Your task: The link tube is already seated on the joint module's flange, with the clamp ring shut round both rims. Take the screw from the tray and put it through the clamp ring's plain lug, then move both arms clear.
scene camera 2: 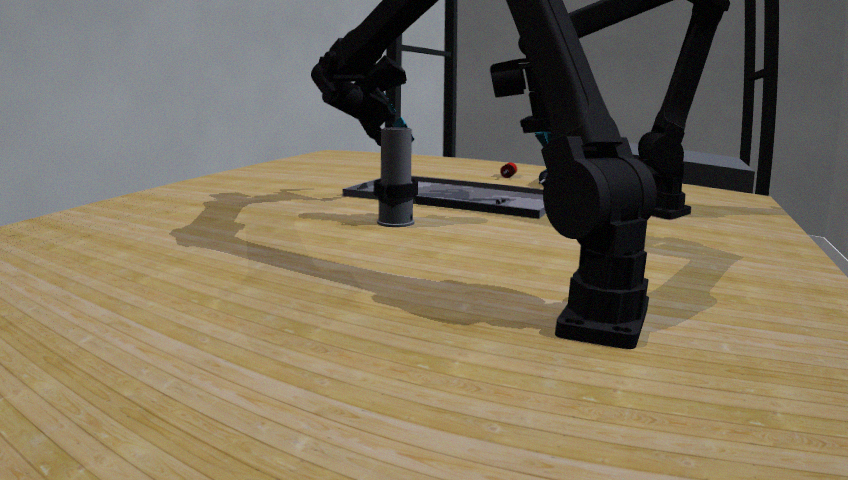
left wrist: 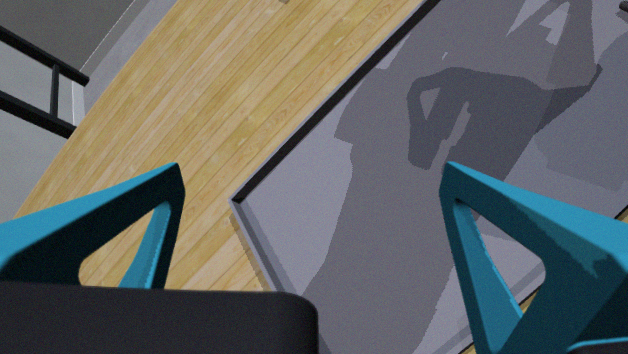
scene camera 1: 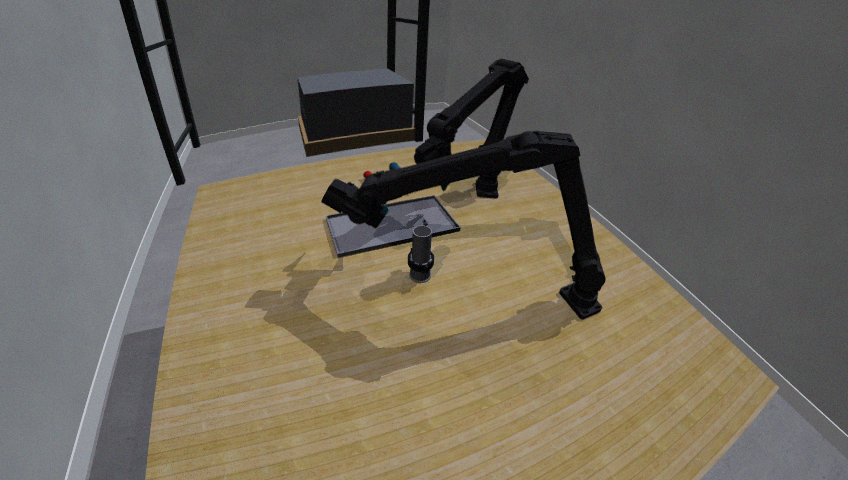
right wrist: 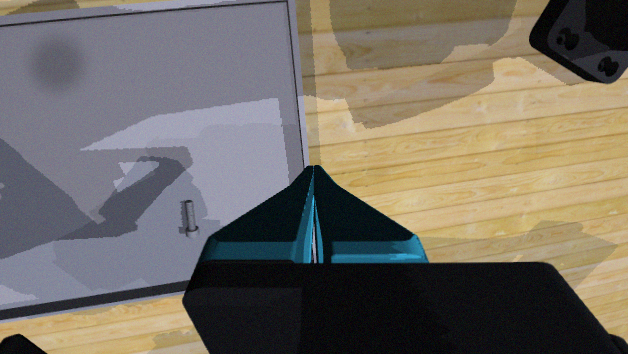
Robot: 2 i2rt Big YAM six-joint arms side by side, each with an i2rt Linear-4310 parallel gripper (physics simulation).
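Frame: origin at the left arm's base, x ahead, y up, z right, level; metres.
Seen in the pictures: left gripper, between the fingertips: (left wrist: 312, 177); right gripper, between the fingertips: (scene camera 1: 443, 190) (right wrist: 313, 176); left arm's base, origin of its link: (scene camera 2: 604, 321) (scene camera 1: 579, 301); right arm's base, origin of its link: (scene camera 2: 664, 212) (scene camera 1: 486, 190).
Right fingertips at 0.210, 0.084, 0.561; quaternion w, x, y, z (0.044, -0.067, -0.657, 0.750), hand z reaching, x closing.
Offsets run from my right fingertips to a thing's top centre, as dx, dy, dz. "*": to the spot under its first point.
The link tube @[+0.195, +0.076, -0.297] (scene camera 1: 421, 245) (scene camera 2: 395, 154) stands upright on the joint module @[+0.196, -0.021, -0.297] (scene camera 1: 420, 275) (scene camera 2: 395, 212), with the black clamp ring @[+0.195, -0.013, -0.295] (scene camera 1: 420, 261) (scene camera 2: 395, 190) round the joint; its lugs are too small to make out. The screw @[+0.091, -0.070, -0.066] (right wrist: 190, 218) (scene camera 2: 501, 201) (scene camera 1: 424, 222) lies in the tray @[+0.204, -0.068, -0.034] (scene camera 1: 368, 249) (scene camera 2: 464, 208) (right wrist: 297, 75). My right gripper (right wrist: 313, 176) is shut and empty above the tray's edge, apart from the screw; the left arm hides it in scene camera 1. My left gripper (left wrist: 312, 177) is open and empty above the tray's other end.
A red part @[+0.199, -0.050, +0.277] (scene camera 1: 367, 174) (scene camera 2: 508, 170) and a blue part @[* +0.089, -0.047, +0.323] (scene camera 1: 393, 166) lie beyond the tray. The left arm reaches across in front of the right arm in scene camera 1. A large dark box (scene camera 1: 357, 107) and black upright frames stand behind the table.
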